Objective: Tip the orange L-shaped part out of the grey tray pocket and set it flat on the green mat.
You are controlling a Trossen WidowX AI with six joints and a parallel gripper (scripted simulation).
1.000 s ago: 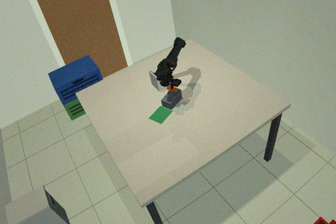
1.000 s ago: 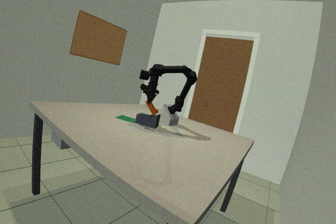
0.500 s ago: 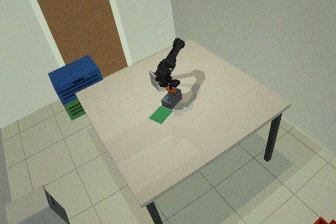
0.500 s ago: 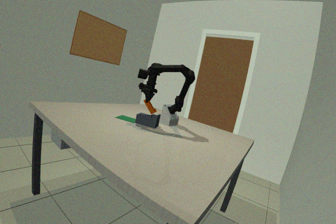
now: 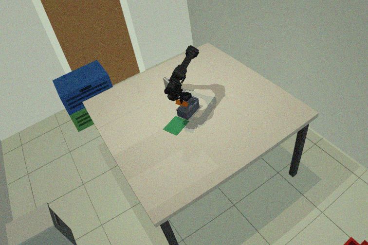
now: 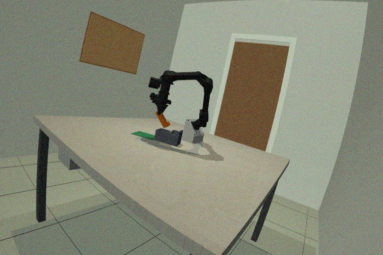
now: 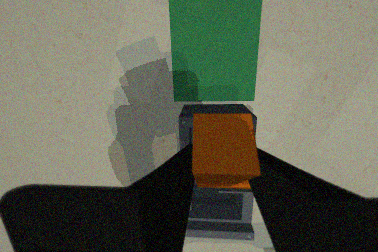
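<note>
The green mat lies 2 cm ahead of my gripper tip, 7 cm to the right of it and 17 cm below it. From my gripper tip the other things lie so: orange L-shaped part (3 cm behind, 2 cm to the left, 3 cm below).
</note>
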